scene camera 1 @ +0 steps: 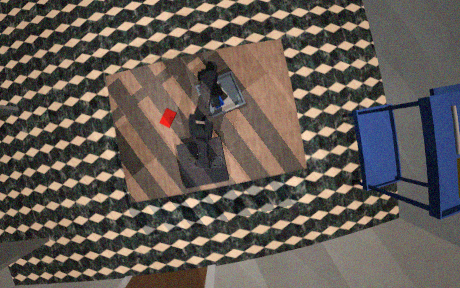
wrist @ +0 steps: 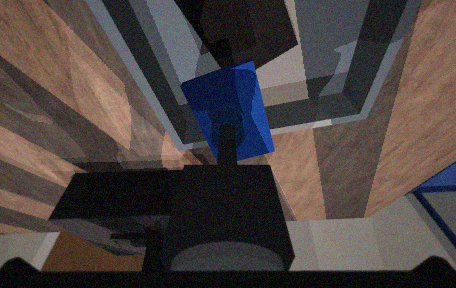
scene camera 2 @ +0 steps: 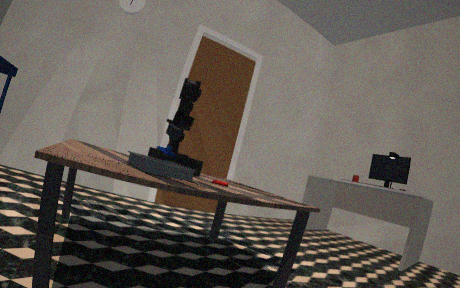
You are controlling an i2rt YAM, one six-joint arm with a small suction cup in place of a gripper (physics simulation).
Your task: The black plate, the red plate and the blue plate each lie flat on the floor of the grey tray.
Scene:
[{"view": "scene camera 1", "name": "grey tray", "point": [228, 83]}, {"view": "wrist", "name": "my suction cup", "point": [223, 114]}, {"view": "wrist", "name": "blue plate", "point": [237, 84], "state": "held by my suction cup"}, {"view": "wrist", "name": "black plate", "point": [230, 39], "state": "on the grey tray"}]

